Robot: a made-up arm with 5 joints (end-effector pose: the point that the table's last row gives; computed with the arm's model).
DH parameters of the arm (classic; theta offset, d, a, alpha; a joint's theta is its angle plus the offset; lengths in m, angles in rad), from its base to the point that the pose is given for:
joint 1: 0 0.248 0.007 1.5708
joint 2: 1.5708 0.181 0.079 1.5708
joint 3: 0 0.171 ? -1.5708
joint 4: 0 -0.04 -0.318 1.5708
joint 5: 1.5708 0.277 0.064 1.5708
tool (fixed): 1.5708 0.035 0 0
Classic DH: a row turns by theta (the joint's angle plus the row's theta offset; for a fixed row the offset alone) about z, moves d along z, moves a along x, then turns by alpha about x.
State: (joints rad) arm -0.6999 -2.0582 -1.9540 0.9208 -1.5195
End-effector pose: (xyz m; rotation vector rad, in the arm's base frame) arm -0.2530 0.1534 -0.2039 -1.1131 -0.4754 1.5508
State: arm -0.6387 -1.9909 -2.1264 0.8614 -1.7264
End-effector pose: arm -0.2856 0.0874 -0.2243 -1.3331 -0.8590 1.6882
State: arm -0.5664 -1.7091 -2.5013 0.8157 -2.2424
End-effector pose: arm -0.2299 -0.0922 -0.3082 -1.7967 -1.9281 1.6604
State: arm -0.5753 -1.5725 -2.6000 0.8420 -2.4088
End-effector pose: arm -0.1765 -0.1452 -0.3320 1.6816 1.9831 -1.3574
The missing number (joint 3, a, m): 0.107
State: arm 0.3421 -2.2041 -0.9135 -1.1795 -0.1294
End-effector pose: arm 0.0797 -0.3894 0.2661 1.4715 -2.2586 -0.6981
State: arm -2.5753 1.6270 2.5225 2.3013 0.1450
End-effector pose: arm -0.5356 0.1963 0.4716 0.1130 2.4484 -0.2409
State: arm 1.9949 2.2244 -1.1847 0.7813 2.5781
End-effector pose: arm 0.2761 -0.3105 0.7407 -1.1812 0.9547 -1.8789
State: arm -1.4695 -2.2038 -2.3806 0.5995 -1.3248
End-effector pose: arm -0.2135 0.2952 -0.1844 -1.0026 -0.1629 1.3173
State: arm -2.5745 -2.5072 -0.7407 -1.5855 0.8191
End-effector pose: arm -0.2812 0.1931 0.3696 -1.8002 -1.8509 -0.5474
